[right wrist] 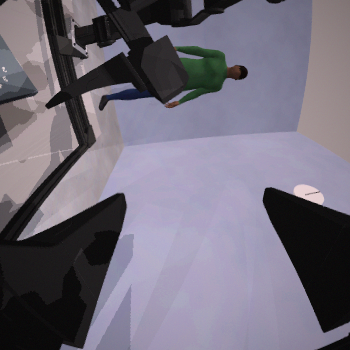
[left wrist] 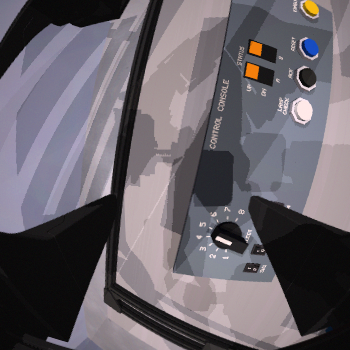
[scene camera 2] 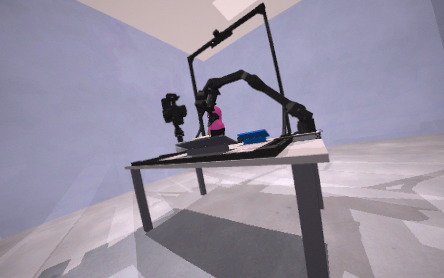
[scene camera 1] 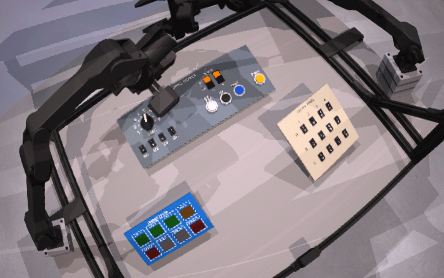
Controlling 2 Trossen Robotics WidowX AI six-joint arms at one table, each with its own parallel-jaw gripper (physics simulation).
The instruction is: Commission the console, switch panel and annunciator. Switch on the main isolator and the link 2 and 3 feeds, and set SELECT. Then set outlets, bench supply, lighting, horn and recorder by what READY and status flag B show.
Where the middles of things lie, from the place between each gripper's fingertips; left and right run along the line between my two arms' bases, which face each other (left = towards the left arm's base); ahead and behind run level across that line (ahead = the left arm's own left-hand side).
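I find the rotary SELECT knob (left wrist: pixel 227 235) 50 mm to the left of my left hand and 40 mm behind it, and it is 90 mm below that hand. By its middle, the knob is nearer to my left hand than to my right hand.
Counted from my right hand, the knob is 80 mm to the left and 150 mm behind, and then 210 mm below.
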